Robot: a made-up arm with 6 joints. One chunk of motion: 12 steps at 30 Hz.
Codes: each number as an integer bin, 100 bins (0 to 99) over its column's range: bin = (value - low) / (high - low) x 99, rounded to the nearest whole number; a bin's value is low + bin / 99 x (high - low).
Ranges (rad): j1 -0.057..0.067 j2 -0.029..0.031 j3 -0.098..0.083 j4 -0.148..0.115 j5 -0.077..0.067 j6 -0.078..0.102
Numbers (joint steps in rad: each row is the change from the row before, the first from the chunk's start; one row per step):
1: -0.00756 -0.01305 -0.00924 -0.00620 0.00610 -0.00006
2: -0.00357 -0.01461 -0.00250 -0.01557 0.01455 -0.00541
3: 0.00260 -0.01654 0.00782 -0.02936 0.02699 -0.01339
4: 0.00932 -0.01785 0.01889 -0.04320 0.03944 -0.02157
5: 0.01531 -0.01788 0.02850 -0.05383 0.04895 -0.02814
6: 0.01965 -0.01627 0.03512 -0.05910 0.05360 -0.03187
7: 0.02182 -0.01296 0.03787 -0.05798 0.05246 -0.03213
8: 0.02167 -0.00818 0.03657 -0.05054 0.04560 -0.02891
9: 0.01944 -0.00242 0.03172 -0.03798 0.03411 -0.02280
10: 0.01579 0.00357 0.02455 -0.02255 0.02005 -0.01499
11: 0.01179 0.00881 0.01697 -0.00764 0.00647 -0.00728
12: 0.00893 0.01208 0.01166 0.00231 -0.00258 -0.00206
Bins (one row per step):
1: 39 26 49 53 57 43
2: 43 24 52 50 63 40
3: 48 21 58 45 71 36
4: 53 18 64 39 80 31
5: 58 18 69 35 87 27
6: 61 21 73 33 90 25
7: 63 26 74 34 89 25
8: 63 34 74 37 84 27
9: 61 44 71 41 76 30
10: 58 54 67 47 67 35
11: 55 62 63 53 57 39
12: 53 68 60 57 51 42

